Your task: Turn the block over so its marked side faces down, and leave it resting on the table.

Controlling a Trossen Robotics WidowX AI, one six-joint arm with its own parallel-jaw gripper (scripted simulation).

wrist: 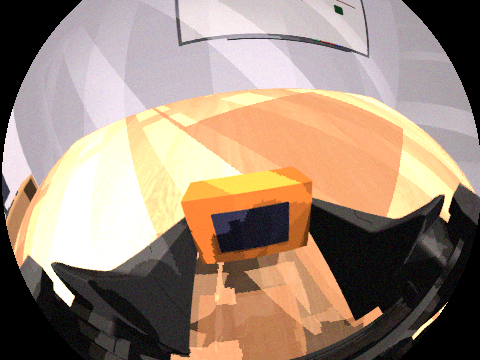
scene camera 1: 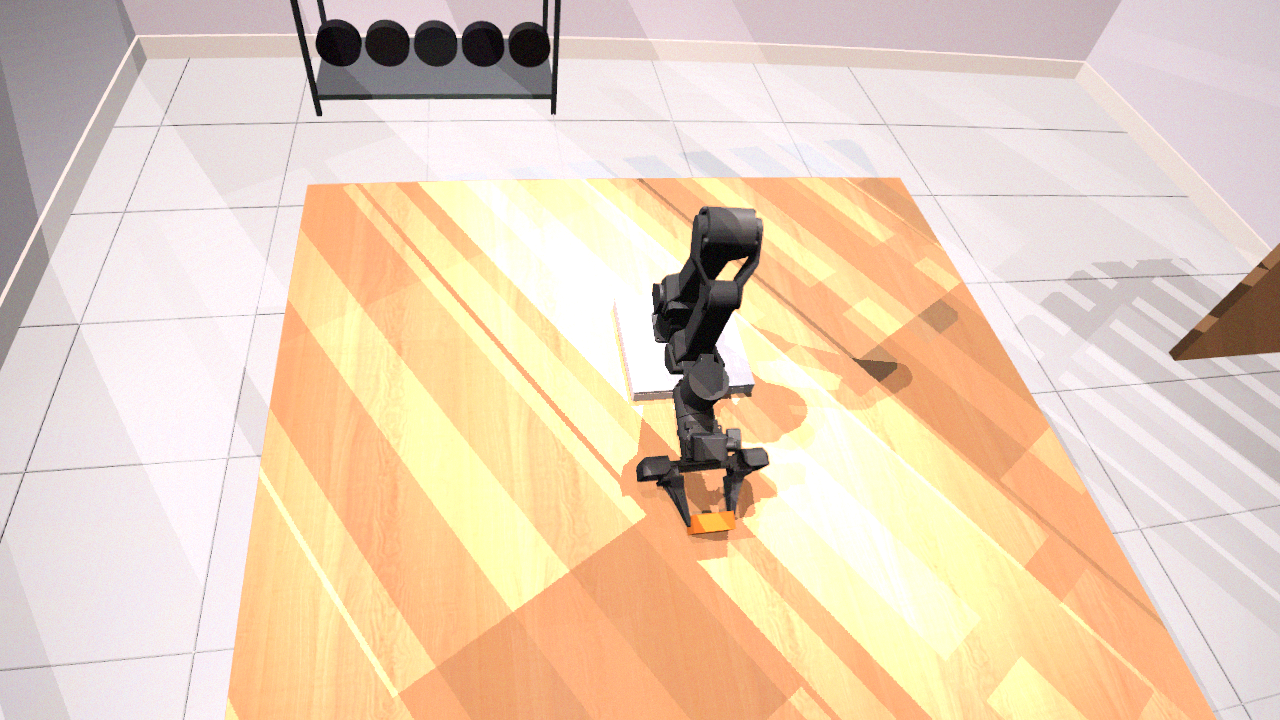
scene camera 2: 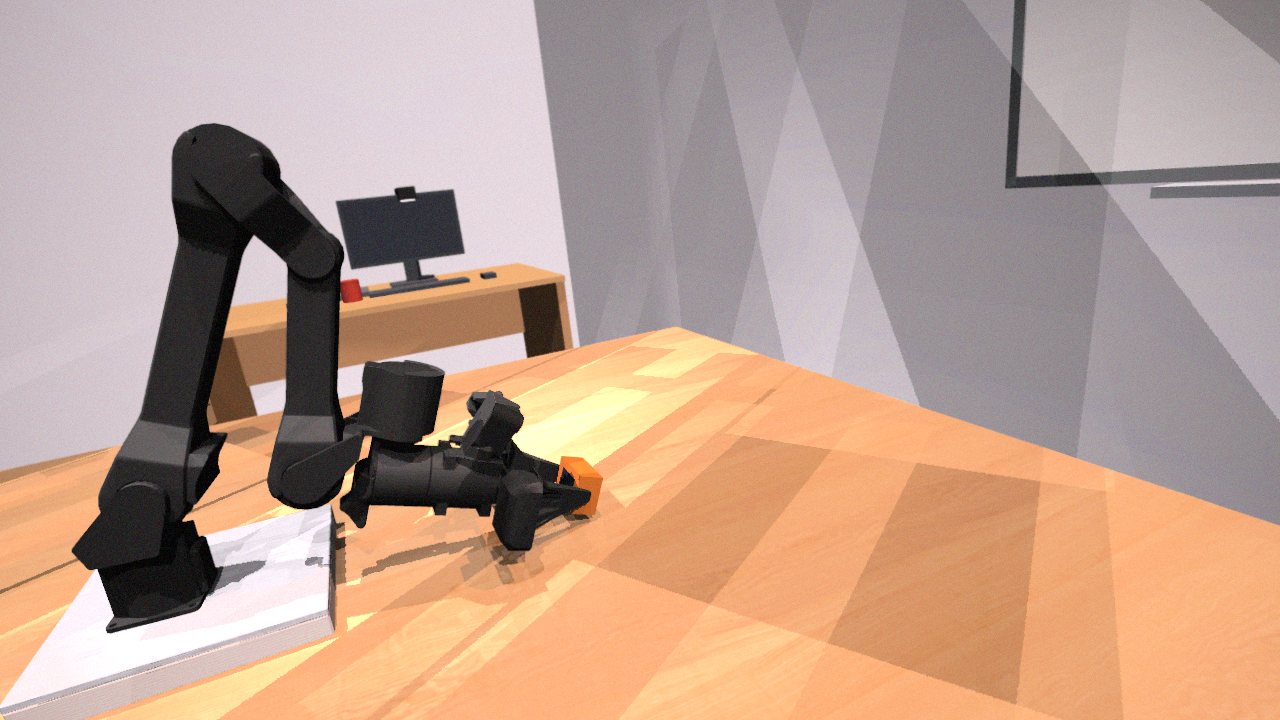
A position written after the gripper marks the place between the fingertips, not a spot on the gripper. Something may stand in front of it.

Note:
The gripper point(scene camera 2: 579, 484) carries an orange block point(scene camera 2: 573, 471).
The orange block also shows in scene camera 1 point(scene camera 1: 706, 523). The gripper also shows in the wrist view point(wrist: 249, 214) and in scene camera 1 point(scene camera 1: 710, 524).

